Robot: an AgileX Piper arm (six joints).
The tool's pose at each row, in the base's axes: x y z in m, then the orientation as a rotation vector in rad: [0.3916, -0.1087, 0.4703, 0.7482, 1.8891, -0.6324]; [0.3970, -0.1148, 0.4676, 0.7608, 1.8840, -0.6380]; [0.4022, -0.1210, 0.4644, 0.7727, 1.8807, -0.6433]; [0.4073, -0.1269, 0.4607, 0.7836, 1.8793, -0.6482]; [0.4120, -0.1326, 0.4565, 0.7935, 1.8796, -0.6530]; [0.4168, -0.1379, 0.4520, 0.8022, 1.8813, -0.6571]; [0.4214, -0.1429, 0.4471, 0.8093, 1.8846, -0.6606]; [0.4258, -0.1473, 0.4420, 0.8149, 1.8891, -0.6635]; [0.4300, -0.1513, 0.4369, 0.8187, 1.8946, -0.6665]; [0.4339, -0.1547, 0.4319, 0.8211, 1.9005, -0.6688]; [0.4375, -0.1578, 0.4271, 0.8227, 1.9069, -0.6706]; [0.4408, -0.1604, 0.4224, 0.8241, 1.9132, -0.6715]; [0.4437, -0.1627, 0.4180, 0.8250, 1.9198, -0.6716]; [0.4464, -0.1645, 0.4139, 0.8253, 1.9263, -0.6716]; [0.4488, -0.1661, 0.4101, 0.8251, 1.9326, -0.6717]
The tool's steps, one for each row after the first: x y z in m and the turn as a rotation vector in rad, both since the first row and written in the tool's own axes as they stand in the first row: [-0.0007, 0.0001, 0.0085, 0.0100, 0.0001, 0.0068]; [-0.0010, 0.0000, 0.0172, 0.0195, 0.0016, 0.0126]; [-0.0007, 0.0002, 0.0259, 0.0281, 0.0044, 0.0171]; [0.0003, 0.0002, 0.0343, 0.0361, 0.0083, 0.0205]; [0.0016, 0.0006, 0.0427, 0.0431, 0.0130, 0.0228]; [0.0034, 0.0011, 0.0508, 0.0488, 0.0184, 0.0239]; [0.0055, 0.0018, 0.0585, 0.0533, 0.0244, 0.0239]; [0.0079, 0.0027, 0.0658, 0.0570, 0.0305, 0.0224]; [0.0103, 0.0038, 0.0725, 0.0595, 0.0364, 0.0203]; [0.0128, 0.0048, 0.0787, 0.0613, 0.0424, 0.0177]; [0.0154, 0.0060, 0.0844, 0.0624, 0.0484, 0.0155]; [0.0179, 0.0070, 0.0894, 0.0627, 0.0545, 0.0132]; [0.0203, 0.0082, 0.0939, 0.0626, 0.0602, 0.0107]; [0.0226, 0.0092, 0.0979, 0.0624, 0.0656, 0.0080]
